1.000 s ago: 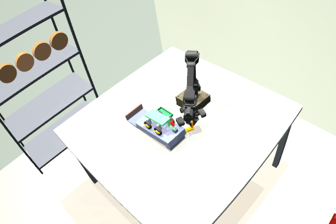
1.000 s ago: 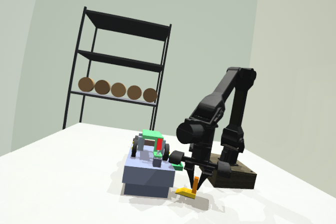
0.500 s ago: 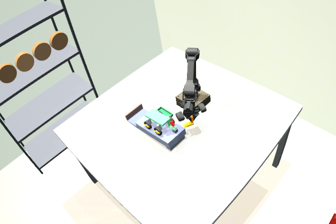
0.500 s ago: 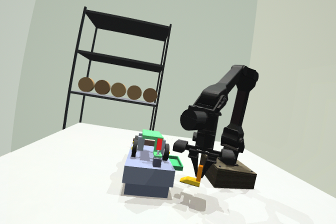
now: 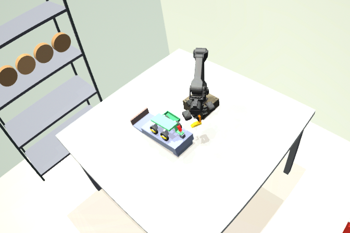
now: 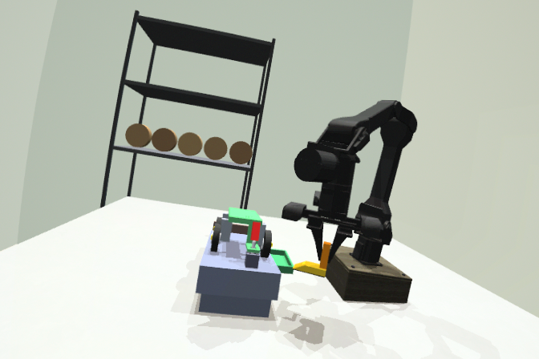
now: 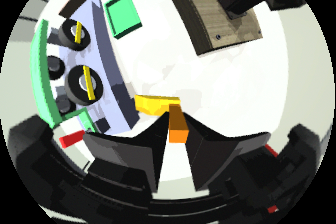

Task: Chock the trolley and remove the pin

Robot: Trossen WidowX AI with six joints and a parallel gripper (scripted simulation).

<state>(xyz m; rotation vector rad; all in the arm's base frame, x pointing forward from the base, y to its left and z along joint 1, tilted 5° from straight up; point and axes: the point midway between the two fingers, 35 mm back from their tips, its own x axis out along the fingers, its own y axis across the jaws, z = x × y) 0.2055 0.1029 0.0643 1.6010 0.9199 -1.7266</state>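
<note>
Now: the green tray 240 mm to the right of my gripper tip, 120 mm below it and 10 mm behind it. From my gripper tip the other things lie so: red-headed stop pin (130 mm ahead, 50 mm to the right, 20 mm above); then trolley (160 mm to the right, 130 mm ahead); then yellow chock (20 mm ahead, 10 mm to the right, 10 mm below).
</note>
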